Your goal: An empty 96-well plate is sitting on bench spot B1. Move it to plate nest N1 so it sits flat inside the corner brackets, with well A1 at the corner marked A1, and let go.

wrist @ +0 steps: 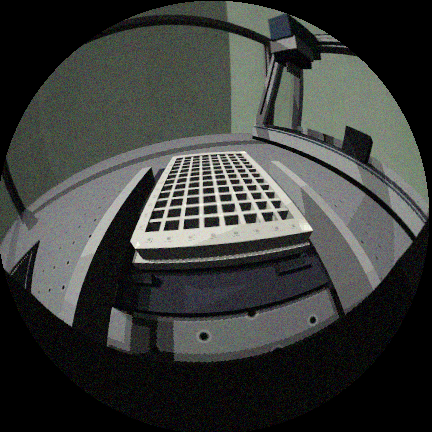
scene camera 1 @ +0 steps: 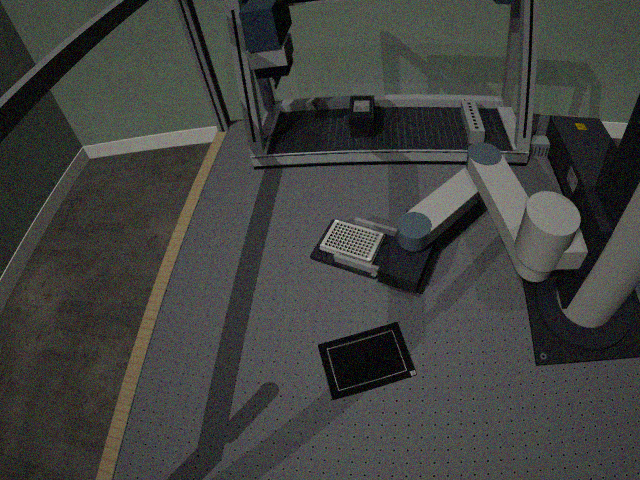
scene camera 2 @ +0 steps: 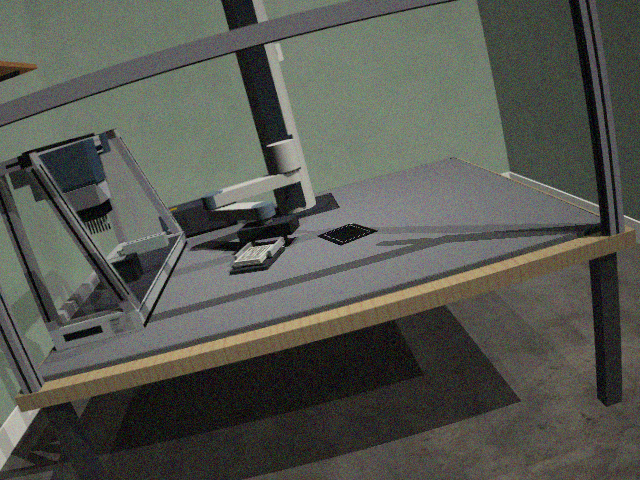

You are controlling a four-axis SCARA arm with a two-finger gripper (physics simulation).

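Note:
The white 96-well plate lies level over plate nest N1, a dark base. My gripper is shut on the plate, one long pale finger along each long side. The plate's near end shows above the base in the wrist view, and dark brackets show there. I cannot tell if the plate touches the base. The nest's A1 mark and the plate's well A1 cannot be made out. Bench spot B1, a black pad with a white outline, holds no plate.
A framed enclosure with a dark deck stands behind the nest in scene camera 1. A blue-topped head hangs in it. The arm's column stands at the right, beside a dark box.

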